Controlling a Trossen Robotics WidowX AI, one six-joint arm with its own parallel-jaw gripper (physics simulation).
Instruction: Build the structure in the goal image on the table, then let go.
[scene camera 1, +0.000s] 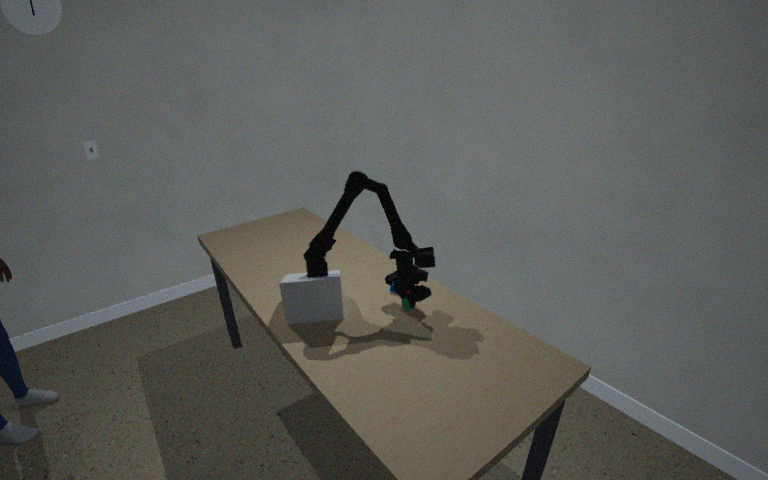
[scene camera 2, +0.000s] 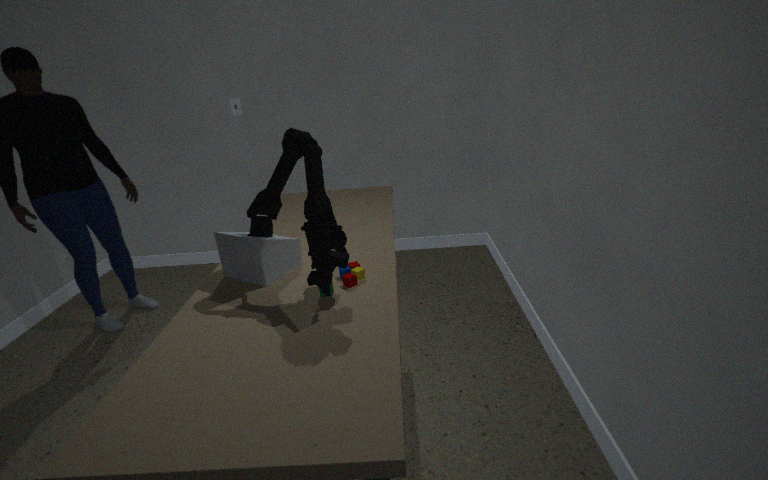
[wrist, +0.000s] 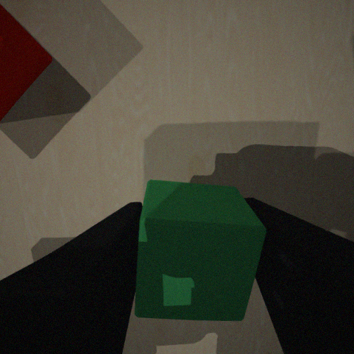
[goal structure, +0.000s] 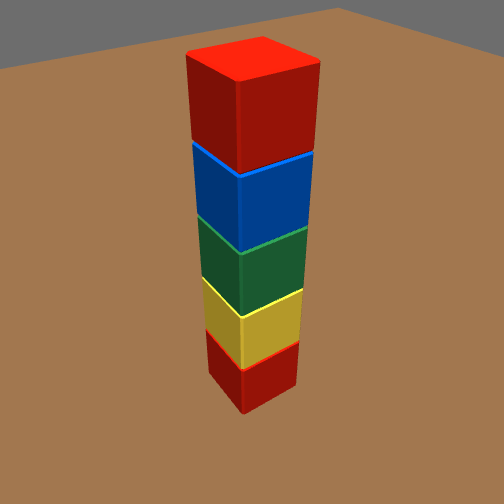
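Pixels of known places: gripper, fingertip midpoint: (scene camera 1: 409, 305) (scene camera 2: 329, 293); arm's base at its link origin: (scene camera 1: 317, 275) (scene camera 2: 260, 236).
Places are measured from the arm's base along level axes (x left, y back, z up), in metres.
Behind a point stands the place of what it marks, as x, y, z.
Observation:
My gripper (scene camera 1: 407, 301) {-0.150, -0.286, -0.121} (scene camera 2: 325, 289) {-0.150, -0.286, -0.121} (wrist: 191, 211) is shut on a green cube (scene camera 1: 406, 305) {-0.166, -0.265, -0.105} (scene camera 2: 326, 293) (wrist: 195, 265), close over the table; whether the cube touches the table I cannot tell. In the scene camera 2 view a red cube (scene camera 2: 350, 280) {-0.089, -0.336, -0.108}, a yellow cube (scene camera 2: 358, 273) {-0.045, -0.349, -0.105}, a blue cube (scene camera 2: 344, 272) {-0.038, -0.300, -0.107} and a second red cube (scene camera 2: 354, 264) {0.007, -0.321, -0.100} sit close together to the right of the gripper. A corner of a red cube (wrist: 17, 62) shows at the upper left of the wrist view. In the scene camera 1 view the gripper hides most of the cubes.
The arm stands on a white box (scene camera 1: 312, 298) {-0.080, 0.043, -0.036} (scene camera 2: 257, 259) {-0.103, -0.037, -0.038} on the wooden table (scene camera 1: 396, 390) {-0.487, -0.068, -0.133} (scene camera 2: 254, 407) {-0.608, -0.285, -0.133}. The table's long edge runs to the right of the cubes in the scene camera 2 view. A person (scene camera 2: 50, 147) stands on the floor left of the table.

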